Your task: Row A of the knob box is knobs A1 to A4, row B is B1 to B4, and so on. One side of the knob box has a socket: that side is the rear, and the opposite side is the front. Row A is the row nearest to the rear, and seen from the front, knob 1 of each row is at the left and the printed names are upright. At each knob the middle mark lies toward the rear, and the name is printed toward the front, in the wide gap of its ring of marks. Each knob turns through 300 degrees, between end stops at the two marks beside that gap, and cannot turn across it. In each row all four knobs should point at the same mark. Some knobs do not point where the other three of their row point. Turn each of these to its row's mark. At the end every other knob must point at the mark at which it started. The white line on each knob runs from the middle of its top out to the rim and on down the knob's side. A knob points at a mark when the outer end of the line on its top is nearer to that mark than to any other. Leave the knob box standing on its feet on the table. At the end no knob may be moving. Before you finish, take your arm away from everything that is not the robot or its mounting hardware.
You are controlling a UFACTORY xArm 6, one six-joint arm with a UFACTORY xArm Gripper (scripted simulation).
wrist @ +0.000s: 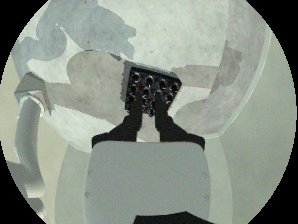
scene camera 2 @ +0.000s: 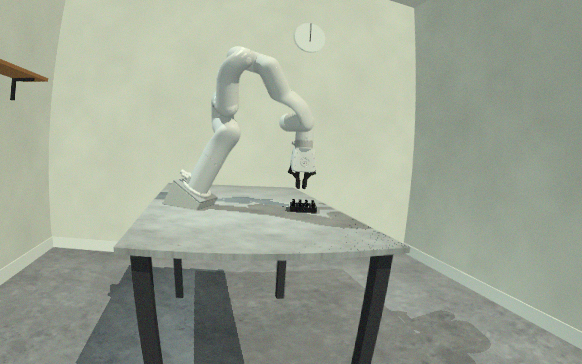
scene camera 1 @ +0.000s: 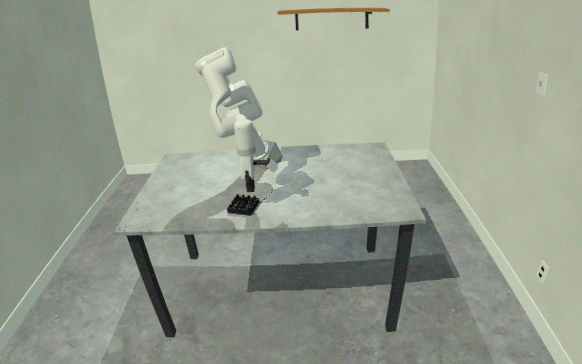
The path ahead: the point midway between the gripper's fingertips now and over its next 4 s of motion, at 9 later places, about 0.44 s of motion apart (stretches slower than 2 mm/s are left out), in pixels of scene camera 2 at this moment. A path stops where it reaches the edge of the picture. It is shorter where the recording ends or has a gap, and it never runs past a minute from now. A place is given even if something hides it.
My gripper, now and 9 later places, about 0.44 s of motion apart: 300, 188; 300, 190; 300, 194; 300, 197; 300, 198; 300, 200; 299, 201; 299, 200; 300, 195; 300, 193
